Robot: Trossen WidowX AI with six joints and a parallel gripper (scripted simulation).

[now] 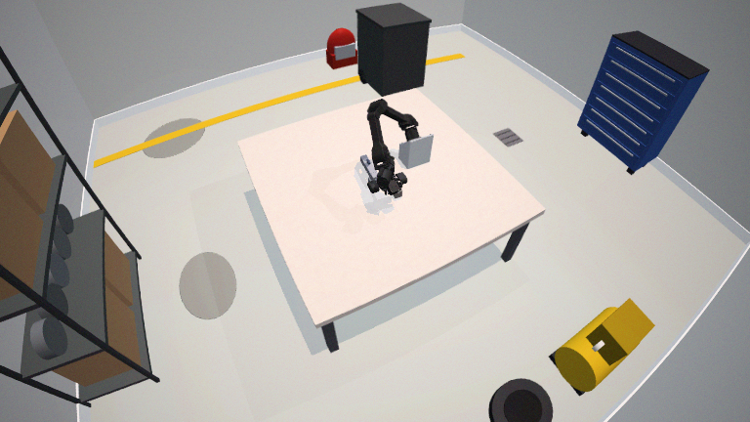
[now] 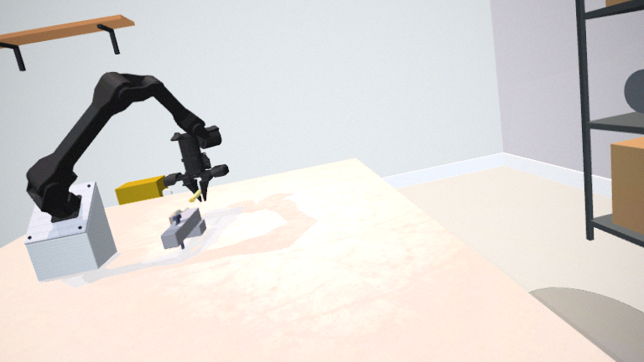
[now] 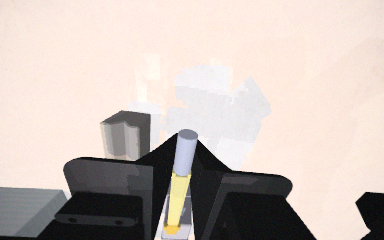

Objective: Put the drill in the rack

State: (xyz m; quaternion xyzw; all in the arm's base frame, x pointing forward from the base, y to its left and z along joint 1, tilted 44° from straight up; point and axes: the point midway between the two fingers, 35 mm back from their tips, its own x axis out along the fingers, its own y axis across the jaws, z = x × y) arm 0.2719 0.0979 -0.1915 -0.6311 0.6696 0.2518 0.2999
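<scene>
The drill is 40 mm to the right of my gripper tip and 30 mm above it. The rest, counted from my gripper tip: beige rack (70 mm behind, 30 mm to the right, 30 mm below); dark blue key (230 mm to the right, 10 mm behind); grey block (200 mm to the right, 10 mm below, 10 mm behind).
</scene>
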